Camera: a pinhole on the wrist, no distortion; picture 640 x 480 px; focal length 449.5 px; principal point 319.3 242.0 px. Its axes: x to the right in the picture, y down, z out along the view. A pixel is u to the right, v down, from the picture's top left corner.
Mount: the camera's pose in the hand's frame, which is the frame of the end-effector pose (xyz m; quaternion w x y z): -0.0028 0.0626 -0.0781 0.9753 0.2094 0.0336 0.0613
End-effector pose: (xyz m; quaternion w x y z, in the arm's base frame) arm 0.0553 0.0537 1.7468 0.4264 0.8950 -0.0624 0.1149
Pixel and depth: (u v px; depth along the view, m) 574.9 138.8 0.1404
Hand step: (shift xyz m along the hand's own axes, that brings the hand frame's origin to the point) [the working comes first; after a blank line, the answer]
In the camera's frame: 0.0798 -0.0322 0.1404

0.0925 -0.0127 0.0332
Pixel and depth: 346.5 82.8 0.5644
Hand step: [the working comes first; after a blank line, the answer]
In the camera's frame: 0.0342 -0.1999 0.5644

0.1036 -0.3419 0.3517
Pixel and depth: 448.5 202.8 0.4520
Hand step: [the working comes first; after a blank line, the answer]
In the camera's frame: 0.1299 -0.0394 0.4520

0.1712 -0.1385 0.3118
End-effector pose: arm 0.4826 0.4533 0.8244 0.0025 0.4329 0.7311 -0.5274
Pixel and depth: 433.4 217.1 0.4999
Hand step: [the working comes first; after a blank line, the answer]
In the camera's frame: 0.1269 -0.0277 0.4999

0.1714 -0.1476 0.3603
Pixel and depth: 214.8 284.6 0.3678
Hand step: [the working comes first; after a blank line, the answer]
In the camera's frame: -0.0855 0.0349 0.3678

-0.0576 -0.0660 0.2744
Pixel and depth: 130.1 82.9 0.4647
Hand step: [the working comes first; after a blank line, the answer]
In the camera's frame: -0.1956 -0.1645 0.4647

-0.1367 -0.3003 0.2847
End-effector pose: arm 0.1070 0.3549 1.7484 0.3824 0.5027 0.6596 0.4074
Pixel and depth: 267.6 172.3 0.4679
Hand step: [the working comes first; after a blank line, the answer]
In the camera's frame: -0.0538 -0.0726 0.4679

-0.0058 -0.1994 0.3199
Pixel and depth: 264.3 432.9 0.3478
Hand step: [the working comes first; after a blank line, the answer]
In the camera's frame: -0.0426 0.1477 0.3478

-0.0288 0.0499 0.3011
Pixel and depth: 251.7 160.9 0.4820
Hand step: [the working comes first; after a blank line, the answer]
In the camera's frame: -0.0725 -0.0870 0.4820

-0.0214 -0.2207 0.3275
